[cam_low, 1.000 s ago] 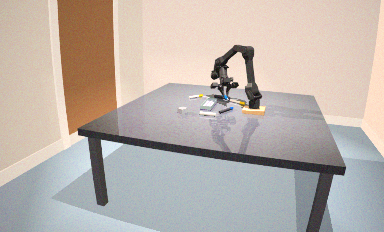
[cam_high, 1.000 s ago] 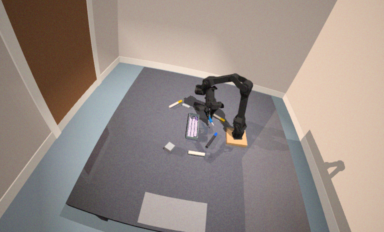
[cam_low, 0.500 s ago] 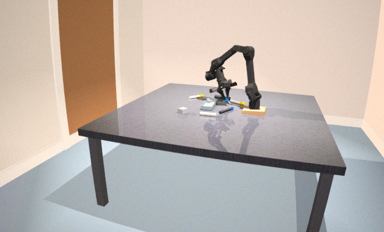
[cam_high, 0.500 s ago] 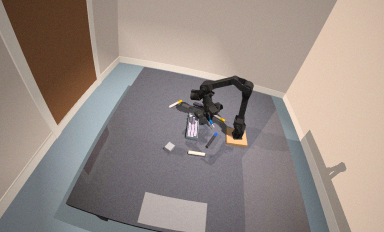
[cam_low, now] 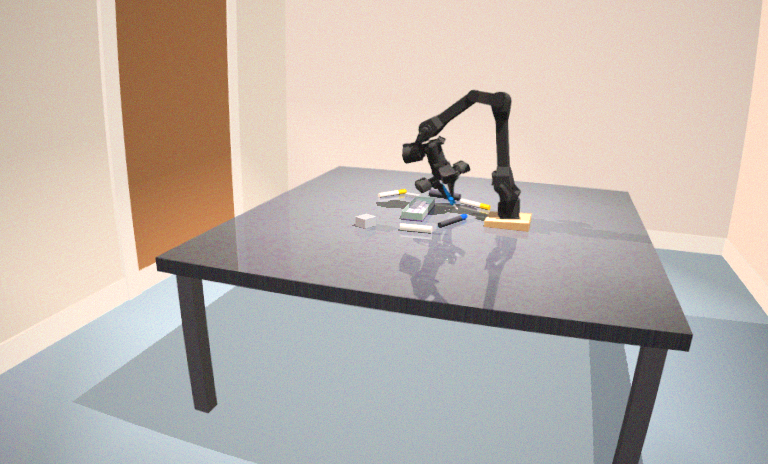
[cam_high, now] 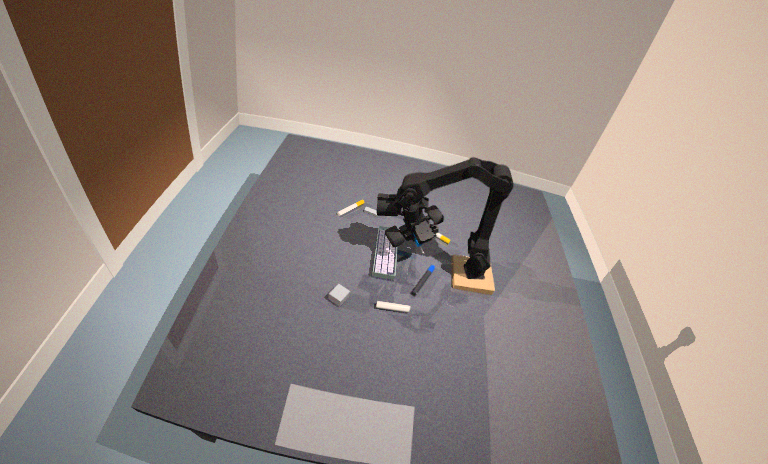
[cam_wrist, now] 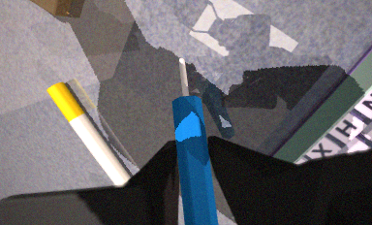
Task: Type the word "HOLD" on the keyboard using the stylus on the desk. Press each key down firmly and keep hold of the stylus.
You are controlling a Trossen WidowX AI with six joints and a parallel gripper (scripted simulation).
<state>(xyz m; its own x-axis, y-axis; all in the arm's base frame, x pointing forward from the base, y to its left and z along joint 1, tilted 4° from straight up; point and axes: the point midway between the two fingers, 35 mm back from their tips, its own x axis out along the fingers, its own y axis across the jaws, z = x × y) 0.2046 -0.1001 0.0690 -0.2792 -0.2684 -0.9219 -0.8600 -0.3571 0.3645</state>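
Right now the blue stylus is 1 cm behind my gripper tip, 1 cm to the left of it and 1 cm below it. From my gripper tip the other things lie so: dark bar 2 cm ahead, 17 cm to the right, 3 cm below; then thin grey tip 2 cm behind, 3 cm to the left, 2 cm below; then blue-capped dark pen 3 cm behind, 12 cm to the left, 4 cm below.
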